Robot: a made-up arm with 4 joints.
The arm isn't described. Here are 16 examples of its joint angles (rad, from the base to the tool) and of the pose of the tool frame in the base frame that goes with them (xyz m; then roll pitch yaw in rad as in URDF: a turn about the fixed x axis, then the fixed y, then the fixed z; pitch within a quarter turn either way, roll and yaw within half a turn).
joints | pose
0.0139 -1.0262 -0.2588 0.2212 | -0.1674 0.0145 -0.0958 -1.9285 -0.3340 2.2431
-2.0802 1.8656 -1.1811 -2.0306 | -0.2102 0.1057 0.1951 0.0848 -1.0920 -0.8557
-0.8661 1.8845 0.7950 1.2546 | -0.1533 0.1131 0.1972 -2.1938 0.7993 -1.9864
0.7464 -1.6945 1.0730 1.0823 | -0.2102 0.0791 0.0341 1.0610 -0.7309 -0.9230
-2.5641 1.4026 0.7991 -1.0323 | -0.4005 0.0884 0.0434 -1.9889 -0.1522 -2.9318
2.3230 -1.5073 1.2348 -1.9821 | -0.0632 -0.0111 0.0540 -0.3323 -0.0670 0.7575
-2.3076 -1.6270 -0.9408 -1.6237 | -0.1624 -0.2226 0.0457 -0.7487 0.6983 -2.4559
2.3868 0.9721 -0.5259 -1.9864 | -0.3986 -0.1803 0.1315 -1.2919 -0.6090 2.9311
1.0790 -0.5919 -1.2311 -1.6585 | -0.0678 -0.1730 0.0373 -2.3303 -0.7967 -0.7544
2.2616 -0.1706 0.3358 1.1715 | -0.1300 -0.2569 0.0890 2.7462 -0.1790 1.3802
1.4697 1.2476 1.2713 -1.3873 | -0.1991 -0.2744 0.2092 -2.1003 -0.3892 -0.6663
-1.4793 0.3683 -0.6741 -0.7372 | -0.1961 0.1374 -0.0259 -2.8255 0.0549 2.6153
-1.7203 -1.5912 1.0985 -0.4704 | -0.2612 -0.2548 0.1383 0.9895 -0.2822 2.9917
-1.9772 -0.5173 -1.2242 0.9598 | -0.3259 -0.1054 -0.0489 -2.7226 0.0072 -1.5197
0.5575 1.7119 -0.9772 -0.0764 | -0.1819 -0.0479 0.3257 0.9762 -0.2503 0.6311
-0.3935 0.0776 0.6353 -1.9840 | -0.0498 -0.0301 -0.0425 -2.5324 0.9200 0.3929
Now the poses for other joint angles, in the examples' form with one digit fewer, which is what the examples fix.
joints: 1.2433 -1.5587 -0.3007 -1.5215
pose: -0.121 0.008 -0.058 -1.388 0.422 0.194
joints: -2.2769 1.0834 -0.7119 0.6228
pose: -0.382 0.087 0.077 2.859 0.631 -2.191
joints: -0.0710 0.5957 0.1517 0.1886
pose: 0.039 0.028 0.103 -2.834 0.445 2.230
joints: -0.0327 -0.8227 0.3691 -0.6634
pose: -0.162 -0.023 -0.120 -1.268 0.215 1.713
